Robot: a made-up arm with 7 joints. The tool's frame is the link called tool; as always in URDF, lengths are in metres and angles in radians. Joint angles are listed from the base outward. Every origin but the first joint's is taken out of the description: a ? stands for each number. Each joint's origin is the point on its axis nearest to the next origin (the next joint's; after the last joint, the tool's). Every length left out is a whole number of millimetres.
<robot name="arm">
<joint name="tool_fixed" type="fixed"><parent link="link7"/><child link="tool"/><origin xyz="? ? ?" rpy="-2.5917 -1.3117 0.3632"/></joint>
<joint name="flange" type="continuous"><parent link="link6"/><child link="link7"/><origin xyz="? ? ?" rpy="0.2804 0.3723 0.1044"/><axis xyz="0 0 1"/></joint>
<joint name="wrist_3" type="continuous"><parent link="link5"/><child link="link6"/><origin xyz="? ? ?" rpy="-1.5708 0 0"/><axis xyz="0 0 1"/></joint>
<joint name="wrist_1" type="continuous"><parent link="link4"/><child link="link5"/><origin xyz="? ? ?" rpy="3.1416 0 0"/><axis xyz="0 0 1"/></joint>
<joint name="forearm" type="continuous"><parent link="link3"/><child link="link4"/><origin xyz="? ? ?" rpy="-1.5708 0 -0.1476"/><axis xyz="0 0 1"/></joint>
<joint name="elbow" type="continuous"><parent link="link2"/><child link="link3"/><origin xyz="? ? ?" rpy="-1.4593 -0.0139 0.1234"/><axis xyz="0 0 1"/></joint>
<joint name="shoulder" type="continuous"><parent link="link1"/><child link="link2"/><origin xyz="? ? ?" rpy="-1.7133 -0.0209 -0.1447"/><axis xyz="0 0 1"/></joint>
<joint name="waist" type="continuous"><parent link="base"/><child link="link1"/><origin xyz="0.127 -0.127 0.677" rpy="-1.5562 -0.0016 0.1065"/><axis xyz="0 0 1"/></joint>
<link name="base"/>
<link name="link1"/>
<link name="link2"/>
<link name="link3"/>
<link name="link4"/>
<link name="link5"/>
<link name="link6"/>
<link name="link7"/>
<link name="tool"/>
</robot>
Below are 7 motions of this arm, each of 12 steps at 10 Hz.
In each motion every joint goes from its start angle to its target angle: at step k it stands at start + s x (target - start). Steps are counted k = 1, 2, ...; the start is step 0. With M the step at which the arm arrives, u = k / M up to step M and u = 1 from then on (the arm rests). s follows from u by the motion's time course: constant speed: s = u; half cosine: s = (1 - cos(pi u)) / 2; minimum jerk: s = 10 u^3 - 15 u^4 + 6 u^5.
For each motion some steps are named. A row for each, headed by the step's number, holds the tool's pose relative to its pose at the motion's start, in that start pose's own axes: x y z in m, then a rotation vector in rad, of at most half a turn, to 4 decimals.
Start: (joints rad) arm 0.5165 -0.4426 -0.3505 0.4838 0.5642 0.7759 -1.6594
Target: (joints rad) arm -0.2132 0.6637 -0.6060 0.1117 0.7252 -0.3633 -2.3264
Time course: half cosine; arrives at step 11
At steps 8, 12:
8: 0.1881 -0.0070 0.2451 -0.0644 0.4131 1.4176
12: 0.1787 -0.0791 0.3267 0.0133 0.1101 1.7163

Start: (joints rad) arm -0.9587 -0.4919 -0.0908 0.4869 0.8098 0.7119 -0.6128
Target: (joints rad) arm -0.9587 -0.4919 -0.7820 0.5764 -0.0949 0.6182 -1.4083
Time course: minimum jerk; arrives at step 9
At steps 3, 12:
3: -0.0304 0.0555 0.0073 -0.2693 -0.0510 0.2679
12: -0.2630 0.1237 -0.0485 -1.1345 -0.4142 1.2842

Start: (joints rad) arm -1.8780 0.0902 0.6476 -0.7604 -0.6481 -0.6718 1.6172
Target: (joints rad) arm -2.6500 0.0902 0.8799 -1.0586 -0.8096 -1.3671 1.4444
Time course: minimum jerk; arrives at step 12
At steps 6, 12:
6: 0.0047 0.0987 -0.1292 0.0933 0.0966 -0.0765
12: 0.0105 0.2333 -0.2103 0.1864 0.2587 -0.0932

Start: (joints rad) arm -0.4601 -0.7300 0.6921 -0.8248 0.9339 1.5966 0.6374
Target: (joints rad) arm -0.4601 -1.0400 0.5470 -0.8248 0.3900 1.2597 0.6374
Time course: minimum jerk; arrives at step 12
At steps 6, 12:
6: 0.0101 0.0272 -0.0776 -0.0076 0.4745 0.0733
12: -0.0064 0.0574 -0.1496 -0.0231 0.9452 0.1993

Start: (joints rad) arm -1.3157 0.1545 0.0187 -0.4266 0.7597 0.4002 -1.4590
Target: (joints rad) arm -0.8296 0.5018 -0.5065 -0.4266 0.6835 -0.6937 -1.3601
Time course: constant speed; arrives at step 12
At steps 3, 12:
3: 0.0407 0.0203 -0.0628 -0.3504 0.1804 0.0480
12: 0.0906 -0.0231 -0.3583 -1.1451 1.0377 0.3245

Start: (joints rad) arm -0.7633 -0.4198 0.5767 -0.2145 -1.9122 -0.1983 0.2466
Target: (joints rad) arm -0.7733 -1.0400 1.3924 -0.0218 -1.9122 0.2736 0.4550
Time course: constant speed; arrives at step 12
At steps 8, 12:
8: -0.1752 -0.0669 -0.0171 0.1813 -0.8182 0.2412
12: -0.2341 -0.1178 -0.0501 0.3010 -1.2024 0.4237

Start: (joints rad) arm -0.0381 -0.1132 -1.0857 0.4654 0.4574 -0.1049 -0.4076
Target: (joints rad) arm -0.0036 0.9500 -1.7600 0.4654 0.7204 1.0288 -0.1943
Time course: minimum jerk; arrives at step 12
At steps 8, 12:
8: -0.1435 -0.0592 0.0232 0.9103 0.4652 -0.0453
12: -0.1829 -0.0883 0.0362 1.0870 0.5995 -0.1060

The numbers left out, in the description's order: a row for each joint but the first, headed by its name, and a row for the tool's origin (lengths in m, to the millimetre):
tool: 0.037 0.116 0
flange: 0.047 -0.017 0
wrist_3: 0.124 0.041 0
wrist_1: -0.033 -0.005 0
forearm: -0.045 -0.09 0
elbow: -0.196 -0.14 0
shoulder: 0.043 0.332 0

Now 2 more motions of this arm.
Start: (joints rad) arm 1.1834 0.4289 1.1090 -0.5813 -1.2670 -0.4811 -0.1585
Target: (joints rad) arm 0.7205 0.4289 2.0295 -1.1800 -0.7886 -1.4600 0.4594
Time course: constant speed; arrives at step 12
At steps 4, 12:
4: 0.0700 -0.0712 -0.0214 0.3818 0.2357 -0.3901
12: 0.0842 -0.1171 -0.1577 1.5046 0.5291 -0.6424

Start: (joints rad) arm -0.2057 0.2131 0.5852 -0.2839 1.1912 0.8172 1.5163
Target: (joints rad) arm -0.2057 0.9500 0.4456 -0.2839 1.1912 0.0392 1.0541
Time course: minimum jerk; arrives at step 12
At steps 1, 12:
1: -0.0003 0.0006 0.0012 -0.0054 -0.0025 0.0009
12: -0.1300 0.1043 0.1550 -1.0303 -0.4678 -0.2505

